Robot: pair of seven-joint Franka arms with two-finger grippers.
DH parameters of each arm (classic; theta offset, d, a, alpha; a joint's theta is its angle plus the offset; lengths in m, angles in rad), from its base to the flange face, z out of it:
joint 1: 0 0.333 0 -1.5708
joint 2: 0 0 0 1.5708
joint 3: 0 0.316 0.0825 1.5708
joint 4: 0 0 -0.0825 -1.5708
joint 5: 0 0.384 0 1.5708
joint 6: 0 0 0.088 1.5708
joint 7: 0 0.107 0 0
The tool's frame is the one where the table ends.
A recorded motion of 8 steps. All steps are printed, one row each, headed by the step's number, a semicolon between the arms.
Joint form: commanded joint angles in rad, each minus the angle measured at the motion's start. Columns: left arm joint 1, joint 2, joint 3, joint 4, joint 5, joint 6, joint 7; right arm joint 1, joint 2, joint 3, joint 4, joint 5, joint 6, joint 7.
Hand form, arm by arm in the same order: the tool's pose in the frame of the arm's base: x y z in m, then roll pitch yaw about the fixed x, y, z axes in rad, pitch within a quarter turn. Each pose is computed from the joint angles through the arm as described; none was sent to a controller.
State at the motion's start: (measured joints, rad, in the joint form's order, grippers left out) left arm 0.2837 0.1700 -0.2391 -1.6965 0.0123 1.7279 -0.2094; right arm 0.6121 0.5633 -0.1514 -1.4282 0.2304 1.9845 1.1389
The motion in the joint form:
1: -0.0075 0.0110 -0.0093 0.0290 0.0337 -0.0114 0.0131; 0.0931 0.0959 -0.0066 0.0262 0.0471 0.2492 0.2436
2: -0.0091 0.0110 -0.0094 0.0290 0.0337 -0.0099 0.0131; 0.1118 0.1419 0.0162 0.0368 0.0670 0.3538 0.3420
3: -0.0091 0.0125 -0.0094 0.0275 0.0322 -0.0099 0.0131; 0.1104 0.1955 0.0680 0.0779 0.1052 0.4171 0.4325
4: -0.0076 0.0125 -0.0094 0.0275 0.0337 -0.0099 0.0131; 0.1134 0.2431 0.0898 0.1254 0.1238 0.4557 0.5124
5: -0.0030 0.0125 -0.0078 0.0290 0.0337 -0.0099 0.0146; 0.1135 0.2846 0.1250 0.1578 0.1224 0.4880 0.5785
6: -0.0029 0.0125 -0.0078 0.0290 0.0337 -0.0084 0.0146; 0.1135 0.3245 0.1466 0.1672 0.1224 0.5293 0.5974
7: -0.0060 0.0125 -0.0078 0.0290 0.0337 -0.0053 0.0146; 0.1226 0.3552 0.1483 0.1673 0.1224 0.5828 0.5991
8: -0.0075 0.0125 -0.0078 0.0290 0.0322 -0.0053 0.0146; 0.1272 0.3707 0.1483 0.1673 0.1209 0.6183 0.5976
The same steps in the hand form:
1: 0.6016 0.0303 0.4884 -3.1168 0.1238 0.2172; 0.6158 0.4139 0.3386 -2.9419 0.1140 -0.9336
2: 0.6019 0.0292 0.4885 -3.1171 0.1224 0.2154; 0.6102 0.4406 0.3196 -2.8876 0.1484 -1.0105
3: 0.6019 0.0291 0.4870 -3.1183 0.1256 0.2156; 0.6027 0.4705 0.3040 -2.8627 0.2307 -1.0833
4: 0.6018 0.0302 0.4870 -3.1169 0.1253 0.2169; 0.6021 0.4883 0.2943 -2.8511 0.2828 -1.1525
5: 0.6018 0.0339 0.4876 -3.1171 0.1239 0.2216; 0.5952 0.5071 0.2809 -2.8556 0.3246 -1.1972
6: 0.6020 0.0339 0.4877 -3.1174 0.1224 0.2217; 0.5902 0.5161 0.2588 -2.8568 0.3407 -1.2123
7: 0.6025 0.0321 0.4880 -3.1180 0.1194 0.2185; 0.5871 0.5208 0.2409 -2.8345 0.3398 -1.2114
8: 0.6025 0.0310 0.4880 -3.1194 0.1197 0.2172; 0.5863 0.5227 0.2328 -2.8131 0.3381 -1.2074

